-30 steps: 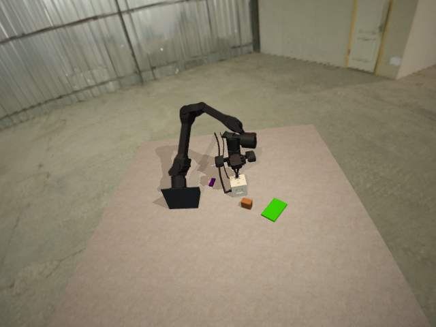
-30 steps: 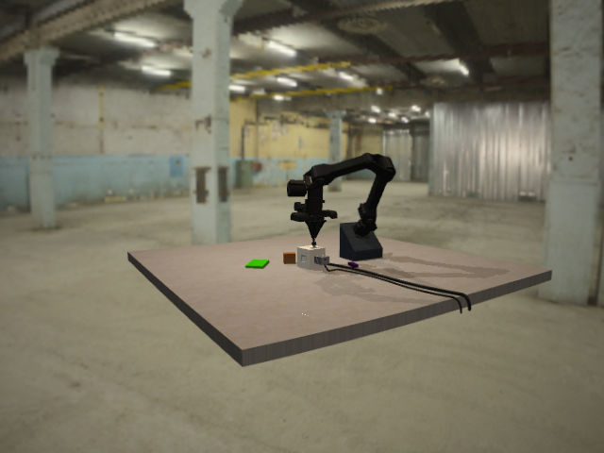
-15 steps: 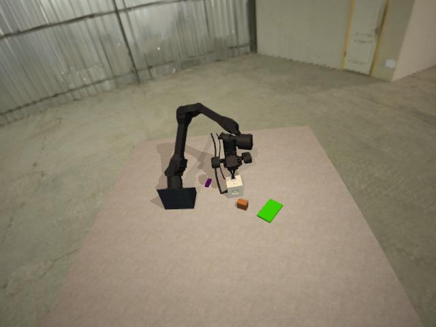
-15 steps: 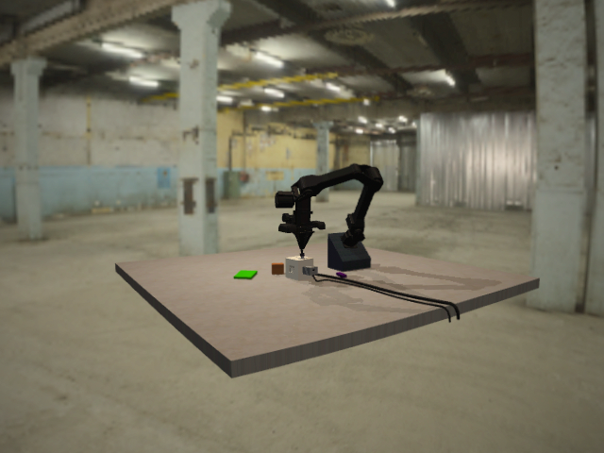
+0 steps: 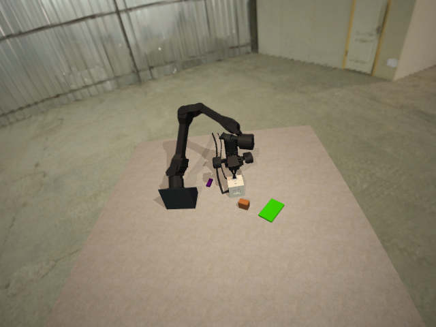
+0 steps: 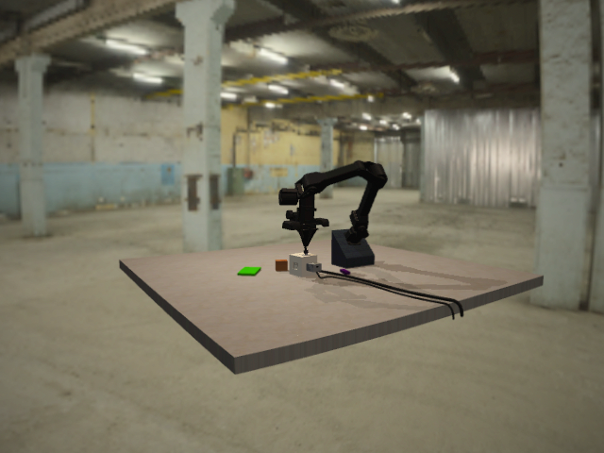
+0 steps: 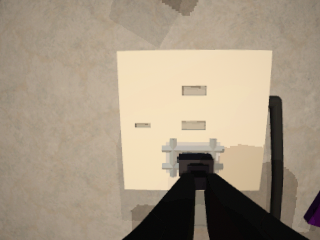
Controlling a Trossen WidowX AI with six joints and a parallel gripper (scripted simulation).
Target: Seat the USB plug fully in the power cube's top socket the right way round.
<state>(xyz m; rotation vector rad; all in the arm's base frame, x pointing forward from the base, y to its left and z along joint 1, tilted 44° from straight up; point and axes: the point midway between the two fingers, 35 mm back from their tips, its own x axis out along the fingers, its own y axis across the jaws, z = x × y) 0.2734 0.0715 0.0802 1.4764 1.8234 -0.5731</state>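
Right now my gripper tip is 2 cm above the dark USB plug. Round my gripper tip: orange block 5 cm ahead, 11 cm to the right, 9 cm below; then small purple piece 15 cm behind, 4 cm to the left, 10 cm below; then green flat card 18 cm ahead, 13 cm to the right, 10 cm below.
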